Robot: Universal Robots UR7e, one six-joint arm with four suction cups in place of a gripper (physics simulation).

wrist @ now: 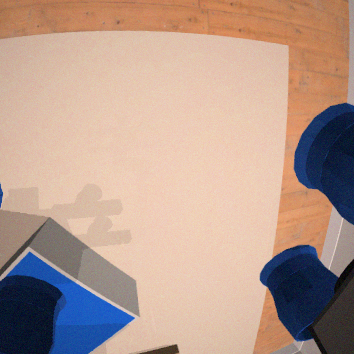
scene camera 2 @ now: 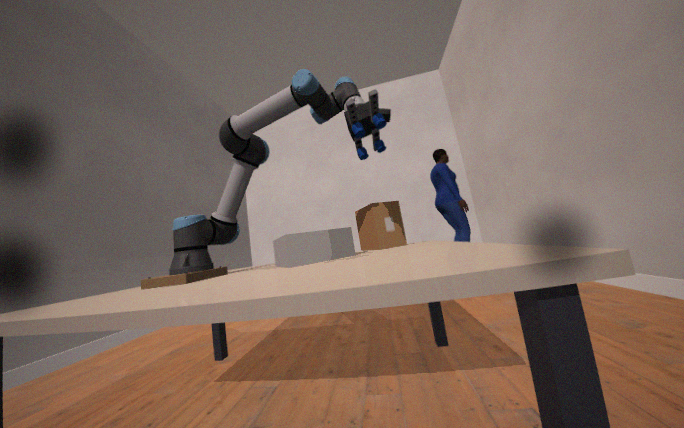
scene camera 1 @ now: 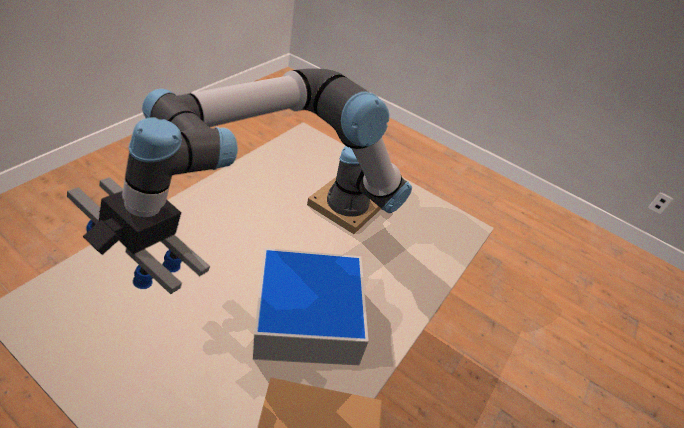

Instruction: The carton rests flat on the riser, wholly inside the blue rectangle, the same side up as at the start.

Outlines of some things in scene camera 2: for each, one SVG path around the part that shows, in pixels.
A brown carton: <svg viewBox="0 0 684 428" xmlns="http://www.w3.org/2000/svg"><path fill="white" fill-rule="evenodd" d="M399 201L371 203L355 212L361 251L381 250L407 245Z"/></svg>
A grey riser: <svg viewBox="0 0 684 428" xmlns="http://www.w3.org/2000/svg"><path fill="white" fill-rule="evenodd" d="M351 227L286 234L273 240L276 266L291 268L356 255Z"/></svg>
